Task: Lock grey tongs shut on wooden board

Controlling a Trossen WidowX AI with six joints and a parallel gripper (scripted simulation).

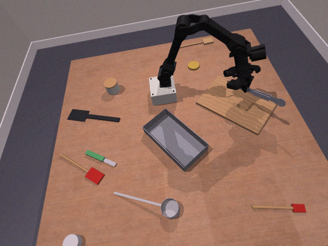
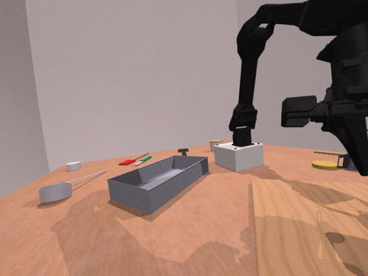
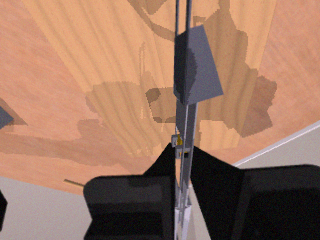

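Right now the wooden board is 10 cm below my gripper tip, 3 cm to the right of it and 1 cm behind it. Also, from my gripper tip: roasting tin 38 cm to the right, 18 cm ahead, 8 cm below; green-handled tool 75 cm to the right, 25 cm ahead, 10 cm below; yellow disc 34 cm behind, 22 cm to the right, 9 cm below.
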